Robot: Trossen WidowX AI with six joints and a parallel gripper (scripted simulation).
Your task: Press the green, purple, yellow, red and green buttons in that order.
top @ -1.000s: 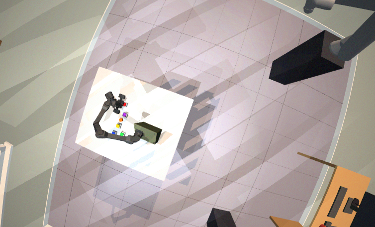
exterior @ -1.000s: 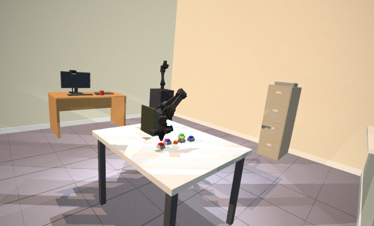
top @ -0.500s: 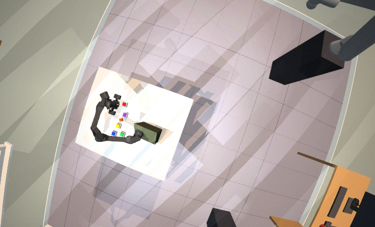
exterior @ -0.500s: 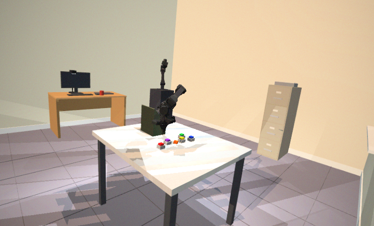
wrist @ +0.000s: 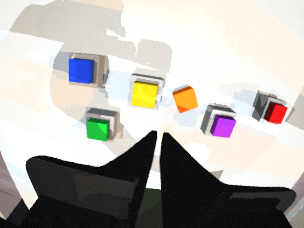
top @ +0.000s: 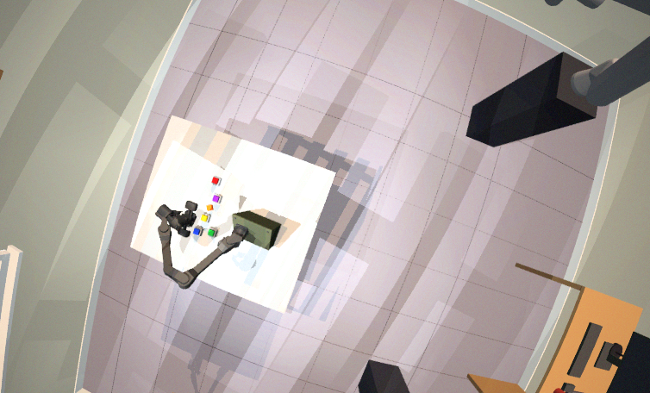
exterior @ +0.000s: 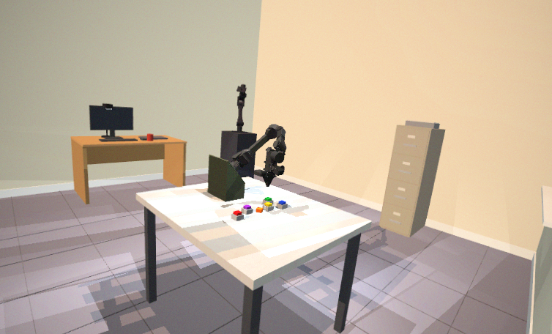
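Right now my gripper tip is 7 cm past the green button, 9 cm to the right of it and 11 cm above it. Also, from my gripper tip: orange block: 5 cm to the right, 13 cm below; yellow button: 2 cm to the left, 11 cm below; blue button: 3 cm ahead, 11 cm to the left, 11 cm below.
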